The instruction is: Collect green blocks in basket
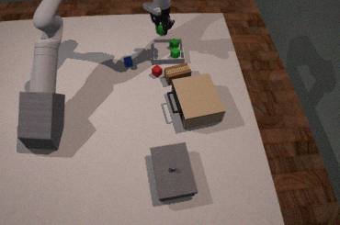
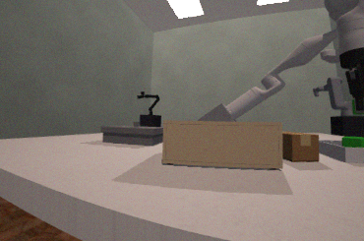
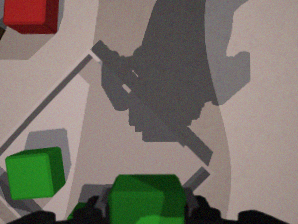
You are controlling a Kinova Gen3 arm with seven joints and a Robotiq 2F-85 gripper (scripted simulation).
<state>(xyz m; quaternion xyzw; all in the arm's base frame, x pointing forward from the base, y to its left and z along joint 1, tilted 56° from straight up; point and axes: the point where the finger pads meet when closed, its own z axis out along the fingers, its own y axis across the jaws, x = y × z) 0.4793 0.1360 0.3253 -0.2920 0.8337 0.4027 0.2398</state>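
My hand is 30 mm short of the basket, 30 mm to the left of it and 110 mm above it. Round my hand: blue block 160 mm behind, 100 mm to the right, 100 mm below; cardboard box 60 mm ahead, 200 mm to the right, 80 mm below; red block 30 mm behind, 170 mm to the right, 100 mm below.
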